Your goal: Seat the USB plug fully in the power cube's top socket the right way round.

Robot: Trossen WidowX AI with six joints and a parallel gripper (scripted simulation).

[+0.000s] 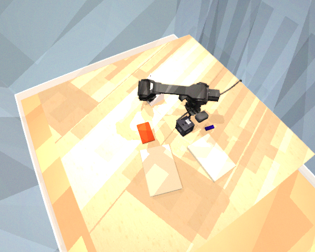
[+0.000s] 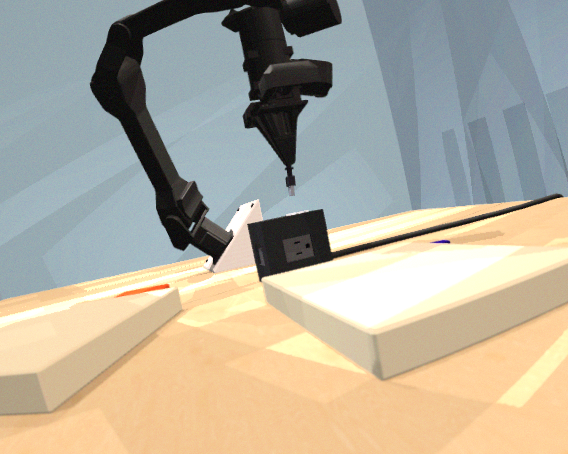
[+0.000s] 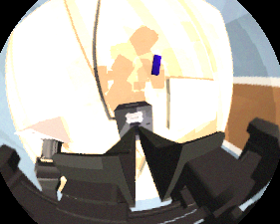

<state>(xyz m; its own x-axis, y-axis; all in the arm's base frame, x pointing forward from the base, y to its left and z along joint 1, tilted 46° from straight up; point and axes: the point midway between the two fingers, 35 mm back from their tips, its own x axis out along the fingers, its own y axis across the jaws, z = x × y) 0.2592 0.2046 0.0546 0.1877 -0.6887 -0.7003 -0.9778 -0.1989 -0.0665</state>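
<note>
The usb plug is 20 mm below my gripper tip. The rest, counted from my gripper tip: red flat block (70 mm behind, 240 mm to the right, 130 mm below); then small dark blue block (70 mm ahead, 130 mm to the left, 130 mm below).
</note>
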